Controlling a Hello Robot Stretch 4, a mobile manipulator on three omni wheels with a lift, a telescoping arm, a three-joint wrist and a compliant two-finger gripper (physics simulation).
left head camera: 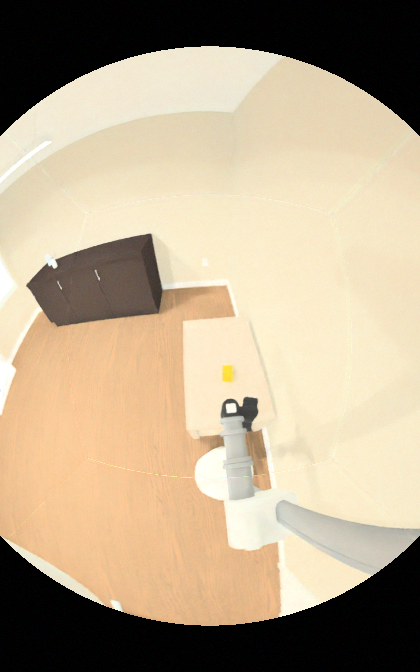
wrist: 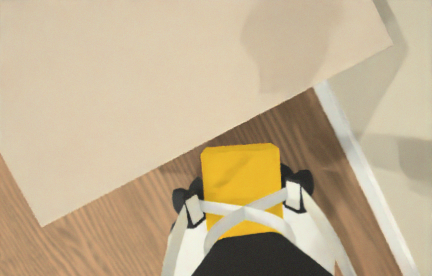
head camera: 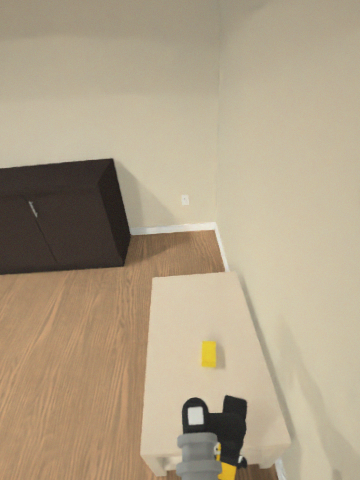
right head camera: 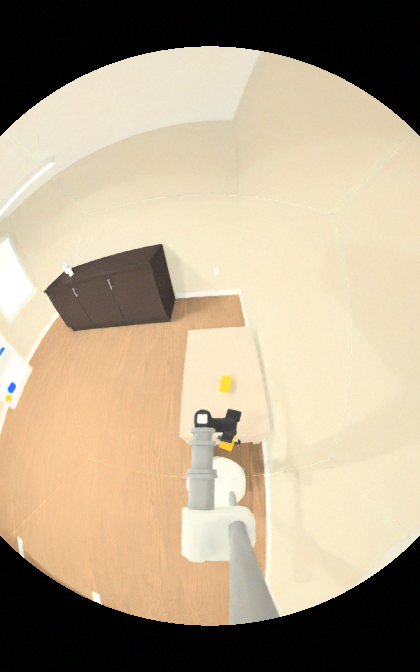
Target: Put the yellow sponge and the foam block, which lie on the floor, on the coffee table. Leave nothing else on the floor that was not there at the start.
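Places are measured from the robot's base along level axes (x left, y ahead, z down), in centimetres.
Where they show: gripper, fingertip midpoint: [wrist: 241, 186].
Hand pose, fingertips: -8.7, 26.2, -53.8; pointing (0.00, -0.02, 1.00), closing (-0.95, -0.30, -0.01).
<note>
Things, the pixels of their centre, and the offset from my fingertips, as dx, dy, dz. "pt": a spot on its surface instead. Level surfaces: height alone.
- coffee table, its level: dz +11.6
- bright yellow block, body centre: [head camera: 208, 353] +0.7, +39.6, +9.3
- orange-yellow block, body centre: [wrist: 242, 199] [head camera: 226, 460] +0.3, -0.6, -2.1
- right wall's white baseboard, surface spot: [wrist: 345, 145] pt -27.9, -15.7, +53.3
The coffee table [head camera: 175, 310] [left head camera: 205, 345] [right head camera: 207, 350] [wrist: 100, 100] is pale beige and stands along the right wall. A bright yellow block [head camera: 208, 354] [left head camera: 227, 373] [right head camera: 225, 384] lies on its top, around the middle. My gripper [right head camera: 229, 441] [wrist: 241, 186] is shut on an orange-yellow block [head camera: 227, 471] [right head camera: 227, 444] [wrist: 242, 175] with bevelled corners. In the wrist view the held block shows over the floor, just off the table's near short edge. The views do not tell plainly which of the two is the sponge and which the foam block.
A dark brown cabinet [head camera: 65, 220] [left head camera: 110, 280] [right head camera: 120, 290] stands against the back wall, left of the table. The right wall's white baseboard [wrist: 345, 145] runs close beside the table. My round white base [left head camera: 210, 474] [right head camera: 232, 472] is near the table's near end.
</note>
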